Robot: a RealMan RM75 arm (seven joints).
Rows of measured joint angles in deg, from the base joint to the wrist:
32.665, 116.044, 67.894, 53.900, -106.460, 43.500, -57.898
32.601, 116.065, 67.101, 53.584, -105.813, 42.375, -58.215
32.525, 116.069, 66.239, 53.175, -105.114, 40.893, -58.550
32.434, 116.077, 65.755, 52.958, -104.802, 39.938, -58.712
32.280, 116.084, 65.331, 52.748, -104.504, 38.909, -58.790
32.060, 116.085, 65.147, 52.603, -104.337, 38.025, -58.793
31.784, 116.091, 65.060, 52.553, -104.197, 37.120, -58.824
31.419, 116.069, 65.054, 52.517, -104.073, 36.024, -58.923
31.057, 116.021, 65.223, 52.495, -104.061, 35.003, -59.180
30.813, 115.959, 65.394, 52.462, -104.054, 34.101, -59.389
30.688, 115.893, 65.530, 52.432, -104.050, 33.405, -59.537
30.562, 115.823, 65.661, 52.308, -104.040, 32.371, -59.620
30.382, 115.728, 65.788, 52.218, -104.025, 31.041, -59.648
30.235, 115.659, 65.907, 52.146, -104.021, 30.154, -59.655
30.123, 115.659, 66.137, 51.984, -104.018, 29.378, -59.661
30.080, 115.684, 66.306, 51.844, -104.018, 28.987, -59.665
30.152, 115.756, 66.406, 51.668, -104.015, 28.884, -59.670
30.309, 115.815, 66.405, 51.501, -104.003, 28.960, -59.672
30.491, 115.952, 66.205, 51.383, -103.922, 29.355, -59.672
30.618, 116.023, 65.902, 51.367, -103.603, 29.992, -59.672
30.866, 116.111, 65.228, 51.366, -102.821, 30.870, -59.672
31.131, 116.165, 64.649, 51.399, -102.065, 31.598, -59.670
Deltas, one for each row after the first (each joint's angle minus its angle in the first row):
-0.064, 0.021, -0.793, -0.316, 0.647, -1.125, -0.317
-0.140, 0.025, -1.655, -0.725, 1.346, -2.607, -0.652
-0.231, 0.033, -2.139, -0.942, 1.658, -3.562, -0.814
-0.385, 0.040, -2.563, -1.152, 1.956, -4.591, -0.892
-0.605, 0.041, -2.747, -1.297, 2.123, -5.475, -0.895
-0.881, 0.047, -2.834, -1.347, 2.263, -6.380, -0.926
-1.246, 0.025, -2.840, -1.383, 2.387, -7.476, -1.025
-1.608, -0.023, -2.671, -1.405, 2.399, -8.497, -1.282
-1.852, -0.085, -2.500, -1.438, 2.406, -9.399, -1.491
-1.977, -0.151, -2.364, -1.468, 2.410, -10.095, -1.639
-2.103, -0.221, -2.233, -1.592, 2.420, -11.129, -1.722
-2.283, -0.316, -2.106, -1.682, 2.435, -12.459, -1.750
-2.430, -0.385, -1.987, -1.754, 2.439, -13.346, -1.757
-2.542, -0.385, -1.757, -1.916, 2.442, -14.122, -1.763
-2.585, -0.360, -1.588, -2.056, 2.442, -14.513, -1.767
-2.513, -0.288, -1.488, -2.232, 2.445, -14.616, -1.772
-2.356, -0.229, -1.489, -2.399, 2.457, -14.540, -1.774
-2.174, -0.092, -1.689, -2.517, 2.538, -14.145, -1.774
-2.047, -0.021, -1.992, -2.533, 2.857, -13.508, -1.774
-1.799, 0.067, -2.666, -2.534, 3.639, -12.630, -1.774
-1.534, 0.121, -3.245, -2.501, 4.395, -11.902, -1.772

